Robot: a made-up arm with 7 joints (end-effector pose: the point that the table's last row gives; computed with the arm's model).
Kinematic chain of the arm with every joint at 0, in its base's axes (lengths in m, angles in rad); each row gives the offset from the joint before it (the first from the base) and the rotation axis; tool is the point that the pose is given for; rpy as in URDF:
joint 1: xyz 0 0 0.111 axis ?
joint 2: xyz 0 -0.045 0.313 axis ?
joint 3: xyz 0 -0.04 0.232 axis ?
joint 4: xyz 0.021 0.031 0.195 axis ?
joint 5: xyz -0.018 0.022 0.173 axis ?
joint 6: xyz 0 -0.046 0.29 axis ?
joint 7: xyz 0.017 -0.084 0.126 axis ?
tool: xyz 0 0 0 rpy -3.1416 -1.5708 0
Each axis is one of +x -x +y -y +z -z.
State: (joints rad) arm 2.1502 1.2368 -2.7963 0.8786 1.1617 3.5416 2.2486
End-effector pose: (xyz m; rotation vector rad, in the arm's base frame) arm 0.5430 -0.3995 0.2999 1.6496 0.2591 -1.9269
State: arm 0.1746 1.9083 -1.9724 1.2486 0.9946 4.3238 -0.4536
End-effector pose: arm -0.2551 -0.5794 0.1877 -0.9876 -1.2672 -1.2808
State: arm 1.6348 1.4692 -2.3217 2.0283 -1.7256 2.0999 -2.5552
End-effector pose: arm 0.5652 -0.3390 0.2930 0.1474 1.8352 0.8646
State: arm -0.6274 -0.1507 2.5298 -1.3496 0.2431 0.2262 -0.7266
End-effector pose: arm 0.2655 -0.6136 0.9013 0.2128 0.1017 -1.9193
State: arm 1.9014 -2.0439 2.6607 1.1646 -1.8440 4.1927 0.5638
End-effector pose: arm -0.3144 0.7142 0.3280 0.2301 1.7451 -0.3109
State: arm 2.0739 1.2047 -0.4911 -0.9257 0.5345 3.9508 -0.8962
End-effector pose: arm 0.3707 -0.6589 0.5161 -0.6643 -2.1450 -1.5483
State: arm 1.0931 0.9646 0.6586 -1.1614 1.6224 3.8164 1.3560
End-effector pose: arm -0.1969 -0.6970 0.5720 -1.0060 -0.5688 -2.4607
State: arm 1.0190 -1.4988 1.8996 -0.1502 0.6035 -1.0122 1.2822
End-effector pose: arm 0.5003 0.8120 0.5341 -0.9820 -1.0989 2.1617
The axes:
joint 1: +z
joint 2: -y
joint 3: +z
joint 4: +y
joint 5: +z
joint 6: -y
joint 7: +x

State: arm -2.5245 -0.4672 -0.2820 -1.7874 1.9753 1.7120 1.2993
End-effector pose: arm 0.1699 0.0818 1.0505 -1.5839 -0.1852 -2.0407
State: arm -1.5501 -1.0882 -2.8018 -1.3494 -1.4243 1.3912 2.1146
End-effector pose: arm -0.0496 -0.5799 0.1318 1.9803 1.0969 0.2039
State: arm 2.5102 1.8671 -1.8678 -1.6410 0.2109 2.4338 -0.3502
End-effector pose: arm 0.0839 -0.4054 0.3436 -0.8896 -1.1142 1.2336
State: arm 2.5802 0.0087 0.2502 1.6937 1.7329 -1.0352 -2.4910
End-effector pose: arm -0.5044 0.0491 0.7014 1.4734 0.1109 1.0667
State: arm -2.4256 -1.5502 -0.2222 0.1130 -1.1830 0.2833 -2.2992
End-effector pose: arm -0.8088 -0.6352 0.4962 -1.9326 -0.1566 1.2457
